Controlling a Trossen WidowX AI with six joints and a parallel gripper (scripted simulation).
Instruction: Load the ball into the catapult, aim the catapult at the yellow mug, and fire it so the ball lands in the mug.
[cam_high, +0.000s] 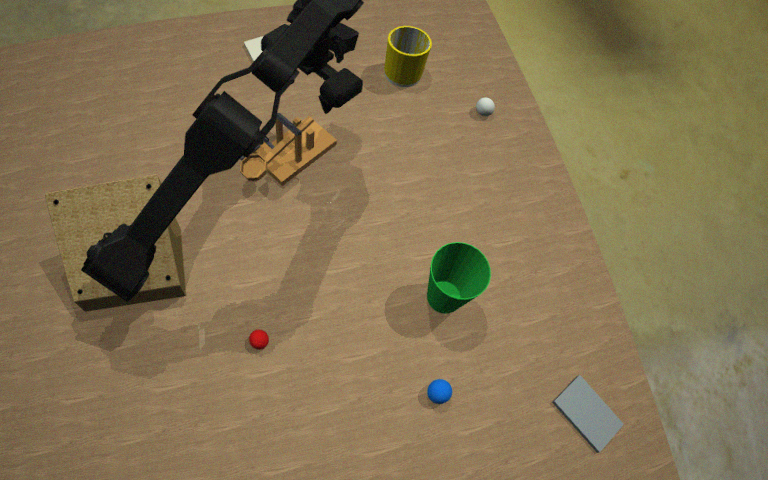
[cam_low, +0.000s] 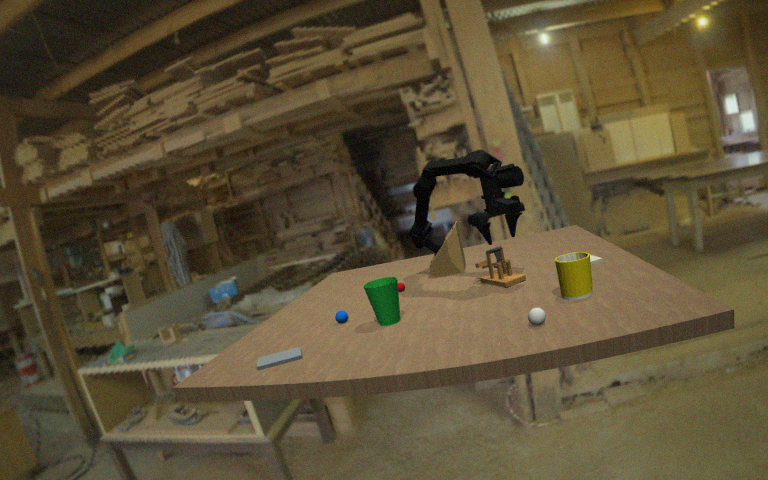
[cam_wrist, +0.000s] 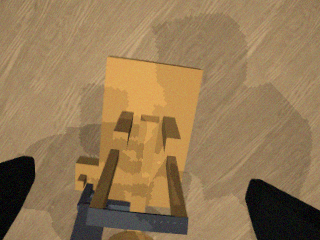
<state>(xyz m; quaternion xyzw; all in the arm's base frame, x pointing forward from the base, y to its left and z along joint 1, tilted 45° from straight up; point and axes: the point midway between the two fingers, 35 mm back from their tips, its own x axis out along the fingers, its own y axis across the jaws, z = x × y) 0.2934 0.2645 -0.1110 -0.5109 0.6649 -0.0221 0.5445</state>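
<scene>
Now: the red ball 39 cm to the right of my gripper tip, 12 cm below it and 10 cm behind it. From my gripper tip the other things lie so: white tile (26 cm to the left, 13 cm below, 9 cm behind); wooden catapult (8 cm below, 6 cm behind, 4 cm to the right); yellow mug (21 cm ahead, 19 cm to the left, 11 cm below).
</scene>
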